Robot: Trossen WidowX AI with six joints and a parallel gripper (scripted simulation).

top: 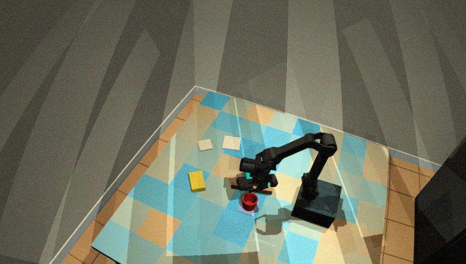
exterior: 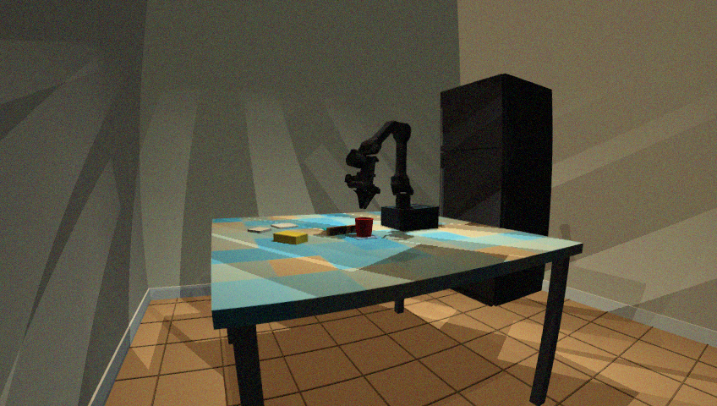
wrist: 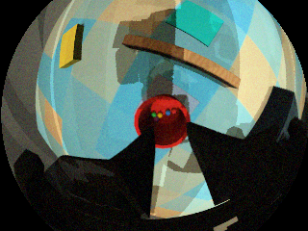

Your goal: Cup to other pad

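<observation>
Right now my gripper tip is 70 mm above the red cup and 10 mm to the right of it. From my gripper tip the other things lie so: teal pad 190 mm to the right, 120 mm below, 20 mm ahead; pale lavender pad 120 mm below, 10 mm to the left; wooden bar 110 mm below, 90 mm to the right, 10 mm ahead.
</observation>
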